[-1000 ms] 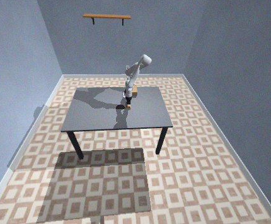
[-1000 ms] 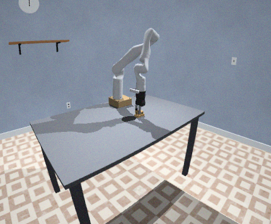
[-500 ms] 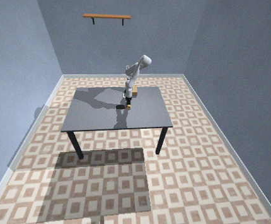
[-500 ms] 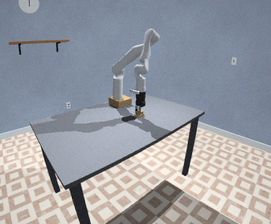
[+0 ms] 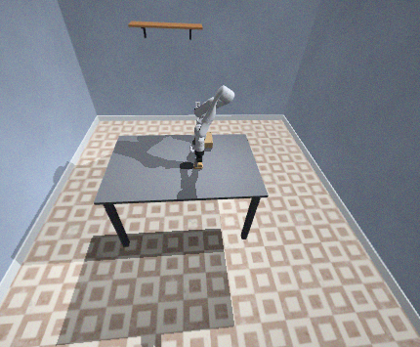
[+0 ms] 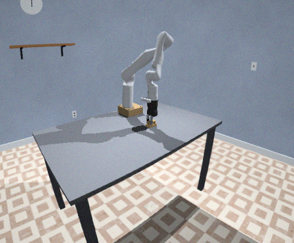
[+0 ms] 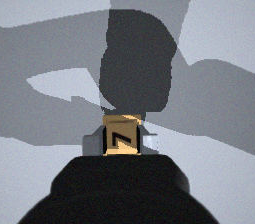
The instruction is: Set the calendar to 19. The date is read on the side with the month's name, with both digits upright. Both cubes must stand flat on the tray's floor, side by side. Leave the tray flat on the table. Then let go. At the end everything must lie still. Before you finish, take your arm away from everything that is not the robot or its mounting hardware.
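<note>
Now: the wooden tray 20 mm to the left of my hand and 30 mm below it.
</note>
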